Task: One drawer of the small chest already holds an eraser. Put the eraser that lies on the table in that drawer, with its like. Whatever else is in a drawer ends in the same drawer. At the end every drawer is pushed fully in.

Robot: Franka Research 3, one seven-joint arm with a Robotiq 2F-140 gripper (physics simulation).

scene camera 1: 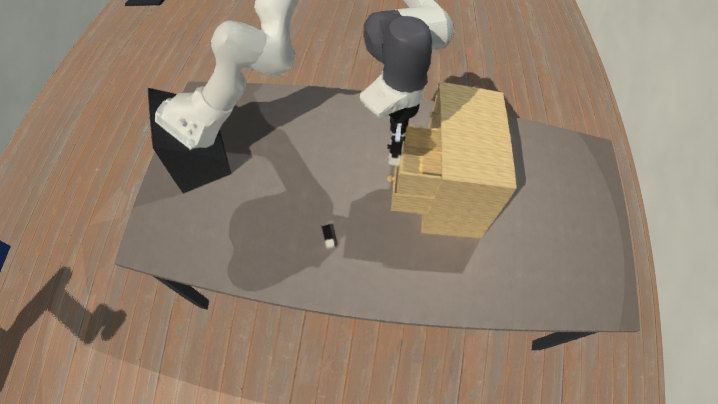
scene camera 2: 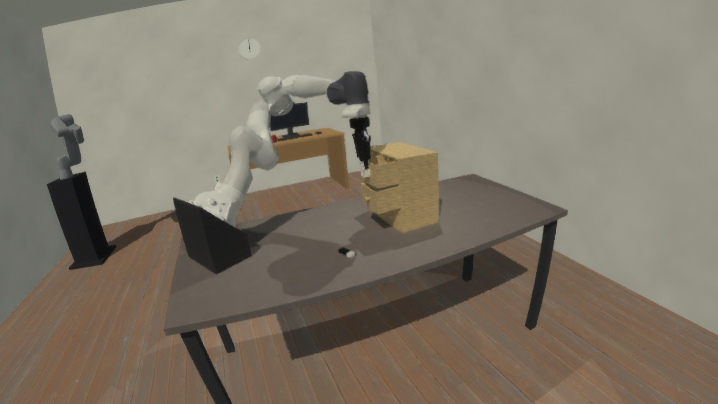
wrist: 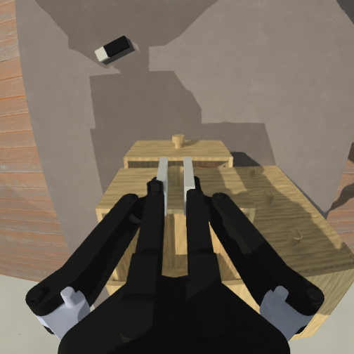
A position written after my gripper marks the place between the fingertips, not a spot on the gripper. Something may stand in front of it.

In view: my gripper (scene camera 1: pixel 394 159), a small wooden chest (scene camera 1: pixel 478 177), a drawer (scene camera 1: pixel 401 202), a drawer (wrist: pixel 174 257) and a drawer (wrist: pixel 305 246).
The small wooden chest is seen too in scene camera 2 (scene camera 2: pixel 418 168). My gripper is seen too in scene camera 2 (scene camera 2: pixel 365 176) and in the wrist view (wrist: pixel 175 168).
